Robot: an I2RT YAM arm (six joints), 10 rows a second.
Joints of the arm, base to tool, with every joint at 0 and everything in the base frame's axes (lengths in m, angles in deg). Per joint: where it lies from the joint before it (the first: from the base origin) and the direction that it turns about. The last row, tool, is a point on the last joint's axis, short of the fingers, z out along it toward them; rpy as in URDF.
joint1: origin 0 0 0.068 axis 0 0 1
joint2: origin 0.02 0.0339 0.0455 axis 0 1 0
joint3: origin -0.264 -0.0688 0 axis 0 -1 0
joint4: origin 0.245 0.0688 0.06 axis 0 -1 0
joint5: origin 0.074 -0.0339 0.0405 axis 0 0 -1
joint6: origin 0.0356 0 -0.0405 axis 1 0 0
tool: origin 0 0 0 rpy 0 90 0
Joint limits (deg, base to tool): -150..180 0..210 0..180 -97..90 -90..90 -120..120
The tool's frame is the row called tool.
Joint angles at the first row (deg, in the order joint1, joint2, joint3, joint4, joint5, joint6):
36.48 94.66 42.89 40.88 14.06 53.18
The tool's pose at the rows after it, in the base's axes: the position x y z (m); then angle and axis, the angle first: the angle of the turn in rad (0 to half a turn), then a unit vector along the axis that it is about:
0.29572, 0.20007, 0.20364, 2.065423, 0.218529, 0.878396, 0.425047
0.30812, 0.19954, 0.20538, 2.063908, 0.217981, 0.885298, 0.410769
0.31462, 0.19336, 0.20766, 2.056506, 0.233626, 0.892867, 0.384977
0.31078, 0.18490, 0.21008, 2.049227, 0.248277, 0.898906, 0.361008
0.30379, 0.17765, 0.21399, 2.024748, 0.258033, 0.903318, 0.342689
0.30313, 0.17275, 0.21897, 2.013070, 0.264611, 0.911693, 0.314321
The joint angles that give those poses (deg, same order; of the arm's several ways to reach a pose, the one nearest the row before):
35.43 95.97 45.96 37.64 13.63 52.39
34.19 97.55 48.77 35.43 13.18 51.42
32.96 97.47 50.10 32.44 14.58 51.07
32.35 95.46 49.14 29.97 16.43 50.89
32.17 93.00 47.55 28.92 18.62 50.10
31.73 91.68 48.07 25.76 20.56 49.05

